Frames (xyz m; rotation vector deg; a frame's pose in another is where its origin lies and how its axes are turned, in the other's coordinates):
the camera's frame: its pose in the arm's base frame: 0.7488 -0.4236 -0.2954 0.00 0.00 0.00
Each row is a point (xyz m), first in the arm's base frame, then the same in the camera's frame.
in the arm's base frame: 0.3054 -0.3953 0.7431
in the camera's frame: -0.4434 0.0283 1.0385
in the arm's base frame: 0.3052 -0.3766 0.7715
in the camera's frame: -0.4436 0.0470 1.0669
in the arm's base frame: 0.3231 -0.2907 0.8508
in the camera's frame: -0.4257 0.1329 1.1462
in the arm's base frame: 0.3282 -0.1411 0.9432
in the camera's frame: -0.4206 0.2825 1.2386
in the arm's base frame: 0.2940 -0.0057 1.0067
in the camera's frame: -0.4548 0.4179 1.3021
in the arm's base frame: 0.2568 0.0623 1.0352
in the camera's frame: -0.4920 0.4859 1.3306
